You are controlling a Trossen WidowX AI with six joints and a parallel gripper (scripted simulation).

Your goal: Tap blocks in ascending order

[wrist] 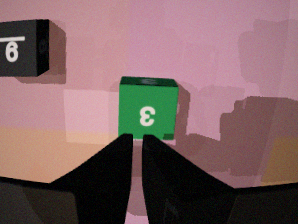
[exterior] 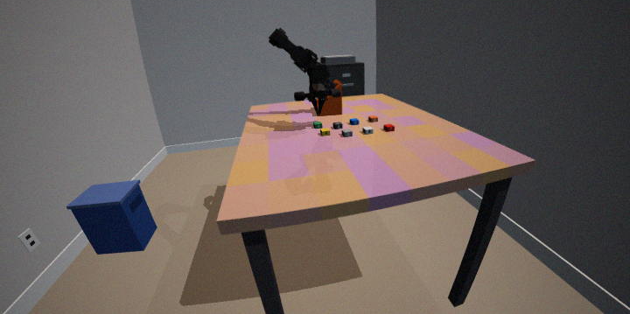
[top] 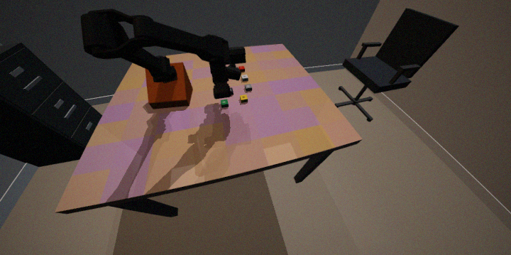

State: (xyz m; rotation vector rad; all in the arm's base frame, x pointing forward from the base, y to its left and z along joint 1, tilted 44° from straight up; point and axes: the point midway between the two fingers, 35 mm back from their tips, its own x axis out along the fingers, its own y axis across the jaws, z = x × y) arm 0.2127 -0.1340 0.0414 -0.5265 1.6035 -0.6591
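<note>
My gripper tip is now 40 mm above the green block and 10 mm to the left of it. Also, from my gripper tip: blue block (150 mm to the left, 40 mm below, 10 mm ahead); yellow block (90 mm ahead, 40 mm below); dark block (70 mm to the left, 40 mm below, 40 mm ahead).
</note>
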